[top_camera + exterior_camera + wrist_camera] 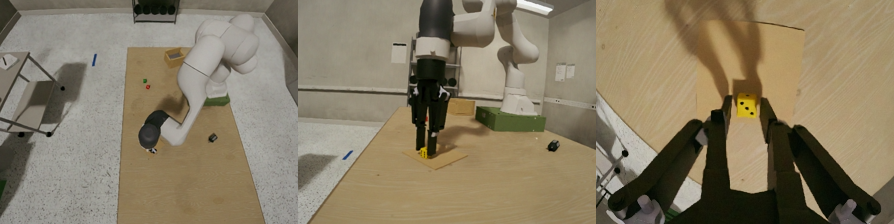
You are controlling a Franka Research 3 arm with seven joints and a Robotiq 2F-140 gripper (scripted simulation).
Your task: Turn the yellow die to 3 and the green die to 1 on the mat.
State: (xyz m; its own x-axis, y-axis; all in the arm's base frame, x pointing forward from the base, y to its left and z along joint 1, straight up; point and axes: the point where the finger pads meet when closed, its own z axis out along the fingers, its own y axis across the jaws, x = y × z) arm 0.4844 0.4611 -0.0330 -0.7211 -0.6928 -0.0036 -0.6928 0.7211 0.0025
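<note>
The yellow die is 30 mm below my hand. From my hand the other things lie so: black object (480 mm behind, 60 mm to the right, 30 mm below); tan mat (50 mm below, 30 mm to the right, 30 mm behind); red die (510 mm to the right, 40 mm below).
</note>
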